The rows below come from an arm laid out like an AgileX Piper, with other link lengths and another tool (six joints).
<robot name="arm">
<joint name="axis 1" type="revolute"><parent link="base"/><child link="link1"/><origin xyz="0 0 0.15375" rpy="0 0 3.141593"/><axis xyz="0 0 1"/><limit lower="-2.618" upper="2.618"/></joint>
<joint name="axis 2" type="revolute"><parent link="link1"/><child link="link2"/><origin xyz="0 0 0" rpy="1.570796 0 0"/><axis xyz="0 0 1"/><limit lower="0" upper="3.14"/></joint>
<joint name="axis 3" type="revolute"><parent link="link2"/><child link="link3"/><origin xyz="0.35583 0.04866 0" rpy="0 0 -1.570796"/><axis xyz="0 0 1"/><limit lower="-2.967" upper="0"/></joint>
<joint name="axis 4" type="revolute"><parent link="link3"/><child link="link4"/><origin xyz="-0.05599 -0.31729 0" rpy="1.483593 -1.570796 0"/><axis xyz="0 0 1"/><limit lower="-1.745" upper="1.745"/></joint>
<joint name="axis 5" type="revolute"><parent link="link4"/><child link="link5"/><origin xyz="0 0 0" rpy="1.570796 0 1.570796"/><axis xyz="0 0 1"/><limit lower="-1.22" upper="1.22"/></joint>
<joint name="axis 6" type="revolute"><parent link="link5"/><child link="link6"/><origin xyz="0 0.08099 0" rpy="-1.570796 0 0"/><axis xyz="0 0 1"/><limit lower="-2.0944" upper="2.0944"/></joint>
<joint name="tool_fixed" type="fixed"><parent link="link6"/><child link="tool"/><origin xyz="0.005 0.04 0.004" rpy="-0.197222 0 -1.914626"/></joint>
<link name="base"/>
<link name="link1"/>
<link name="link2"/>
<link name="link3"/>
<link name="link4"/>
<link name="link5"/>
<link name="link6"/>
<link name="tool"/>
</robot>
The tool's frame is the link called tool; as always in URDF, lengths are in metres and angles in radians.
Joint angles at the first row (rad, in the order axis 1, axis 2, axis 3, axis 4, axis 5, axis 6):
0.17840 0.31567 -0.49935 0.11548 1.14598 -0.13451
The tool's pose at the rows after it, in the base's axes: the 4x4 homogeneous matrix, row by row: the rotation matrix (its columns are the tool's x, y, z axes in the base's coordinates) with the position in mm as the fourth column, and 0 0 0 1 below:
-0.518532, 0.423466, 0.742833, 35.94; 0.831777, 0.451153, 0.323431, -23.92; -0.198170, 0.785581, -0.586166, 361.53; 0, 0, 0, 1
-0.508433, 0.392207, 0.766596, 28.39; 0.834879, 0.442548, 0.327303, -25.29; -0.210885, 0.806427, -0.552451, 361.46; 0, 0, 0, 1
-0.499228, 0.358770, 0.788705, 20.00; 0.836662, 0.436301, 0.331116, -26.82; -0.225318, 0.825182, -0.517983, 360.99; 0, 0, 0, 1
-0.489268, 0.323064, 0.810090, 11.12; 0.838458, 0.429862, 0.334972, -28.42; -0.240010, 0.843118, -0.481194, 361.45; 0, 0, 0, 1
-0.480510, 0.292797, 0.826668, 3.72; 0.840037, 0.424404, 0.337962, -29.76; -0.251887, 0.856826, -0.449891, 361.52; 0, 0, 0, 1
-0.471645, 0.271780, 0.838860, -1.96; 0.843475, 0.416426, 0.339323, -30.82; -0.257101, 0.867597, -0.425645, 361.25; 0, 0, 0, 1
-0.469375, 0.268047, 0.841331, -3.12; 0.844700, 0.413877, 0.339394, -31.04; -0.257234, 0.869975, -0.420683, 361.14; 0, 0, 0, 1
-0.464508, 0.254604, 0.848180, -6.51; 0.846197, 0.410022, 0.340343, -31.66; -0.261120, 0.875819, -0.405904, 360.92; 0, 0, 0, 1
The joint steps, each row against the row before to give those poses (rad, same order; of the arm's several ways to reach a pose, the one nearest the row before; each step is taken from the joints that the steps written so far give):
-0.00014 -0.05128 0.00203 0.00630 0.00002 0.01557
0.00002 -0.03975 0.00411 0.00053 -0.00623 0.00232
0.00009 -0.04347 0.00412 -0.00007 -0.00248 0.00009
-0.00001 -0.04347 -0.00002 0.00002 0.00000 -0.00001
0.00008 -0.03621 0.00001 -0.00007 0.00000 0.00008
0.00000 -0.02730 0.00000 -0.00001 0.00001 0.00461
-0.00005 -0.00547 0.00000 0.00005 0.00000 0.00201
-0.00003 -0.01647 0.00000 0.00003 -0.00002 0.00154

